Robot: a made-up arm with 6 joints. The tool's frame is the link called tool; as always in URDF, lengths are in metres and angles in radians. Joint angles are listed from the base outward.
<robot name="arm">
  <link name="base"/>
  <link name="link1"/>
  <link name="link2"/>
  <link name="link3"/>
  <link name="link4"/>
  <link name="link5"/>
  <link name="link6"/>
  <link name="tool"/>
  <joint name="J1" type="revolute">
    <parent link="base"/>
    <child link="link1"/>
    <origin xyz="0 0 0.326"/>
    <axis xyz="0 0 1"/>
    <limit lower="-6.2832" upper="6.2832"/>
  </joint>
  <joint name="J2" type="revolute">
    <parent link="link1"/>
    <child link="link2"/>
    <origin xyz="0 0 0" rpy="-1.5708 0 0"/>
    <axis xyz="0 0 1"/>
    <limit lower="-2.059" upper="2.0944"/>
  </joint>
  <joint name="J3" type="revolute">
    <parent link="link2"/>
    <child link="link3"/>
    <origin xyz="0.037 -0.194 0"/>
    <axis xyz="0 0 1"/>
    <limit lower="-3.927" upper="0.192"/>
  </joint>
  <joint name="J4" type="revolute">
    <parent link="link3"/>
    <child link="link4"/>
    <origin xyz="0.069 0.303 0" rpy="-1.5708 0 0"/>
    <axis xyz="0 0 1"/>
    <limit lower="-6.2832" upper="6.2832"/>
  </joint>
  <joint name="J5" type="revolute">
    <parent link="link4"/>
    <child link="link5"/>
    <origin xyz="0 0 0" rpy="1.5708 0 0"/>
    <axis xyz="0 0 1"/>
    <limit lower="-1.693" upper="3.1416"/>
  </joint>
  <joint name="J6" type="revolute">
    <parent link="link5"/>
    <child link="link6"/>
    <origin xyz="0.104 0.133 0" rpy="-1.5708 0 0"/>
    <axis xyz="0 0 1"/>
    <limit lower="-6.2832" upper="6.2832"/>
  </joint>
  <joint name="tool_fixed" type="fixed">
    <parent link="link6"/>
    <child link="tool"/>
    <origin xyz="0 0 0"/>
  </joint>
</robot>
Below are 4 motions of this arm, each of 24 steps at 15 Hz.
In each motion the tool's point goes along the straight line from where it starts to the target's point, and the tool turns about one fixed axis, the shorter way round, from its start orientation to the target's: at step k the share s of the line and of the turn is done. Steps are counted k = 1, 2, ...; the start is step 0. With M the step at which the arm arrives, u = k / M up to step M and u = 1 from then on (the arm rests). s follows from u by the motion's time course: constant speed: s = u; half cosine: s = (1 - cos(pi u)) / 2; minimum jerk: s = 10 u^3 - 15 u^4 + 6 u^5.
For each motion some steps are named. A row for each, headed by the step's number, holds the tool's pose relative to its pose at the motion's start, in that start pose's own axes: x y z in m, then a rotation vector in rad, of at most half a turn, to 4 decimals.
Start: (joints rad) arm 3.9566 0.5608 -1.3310 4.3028 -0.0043 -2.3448
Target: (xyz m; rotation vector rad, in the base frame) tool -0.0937 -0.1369 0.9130 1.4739 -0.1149 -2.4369
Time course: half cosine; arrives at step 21
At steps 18, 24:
18: -0.0486 -0.2886 -0.6971 1.2897 -0.7849 1.2022
24: -0.0511 -0.3037 -0.7334 1.3568 -0.8257 1.2649

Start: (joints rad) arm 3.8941 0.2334 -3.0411 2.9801 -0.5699 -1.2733
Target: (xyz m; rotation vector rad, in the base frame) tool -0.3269 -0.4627 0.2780 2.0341 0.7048 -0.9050
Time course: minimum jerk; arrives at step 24
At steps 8, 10, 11, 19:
8: -0.0068 0.1268 -0.0281 -0.2289 0.1871 0.3428
10: -0.0112 0.2094 -0.0463 -0.3780 0.3090 0.5662
11: -0.0136 0.2551 -0.0565 -0.4604 0.3764 0.6897
19: -0.0302 0.5652 -0.1251 -1.0201 0.8339 1.5280

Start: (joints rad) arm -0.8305 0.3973 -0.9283 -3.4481 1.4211 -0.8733
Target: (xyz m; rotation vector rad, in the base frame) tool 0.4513 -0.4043 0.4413 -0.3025 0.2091 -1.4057
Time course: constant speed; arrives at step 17
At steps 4, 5, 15, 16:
4: -0.0172 -0.0360 0.0462 0.1615 -0.1659 -0.0059
5: -0.0215 -0.0451 0.0577 0.2019 -0.2073 -0.0073
15: -0.0644 -0.1352 0.1732 0.6057 -0.6220 -0.0219
16: -0.0687 -0.1442 0.1847 0.6461 -0.6635 -0.0234

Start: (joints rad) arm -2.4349 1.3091 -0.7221 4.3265 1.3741 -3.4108
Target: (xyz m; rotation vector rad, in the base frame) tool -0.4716 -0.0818 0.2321 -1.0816 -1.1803 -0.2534
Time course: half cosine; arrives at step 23
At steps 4, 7, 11, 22, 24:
4: 0.0354 0.0048 0.0063 -0.0238 0.0249 0.1062
7: 0.1029 0.0140 0.0183 -0.0692 0.0724 0.3089
11: 0.2264 0.0308 0.0403 -0.1522 0.1593 0.6800
22: 0.4837 0.0658 0.0862 -0.3252 0.3403 1.4528
24: 0.4860 0.0661 0.0866 -0.3268 0.3419 1.4596

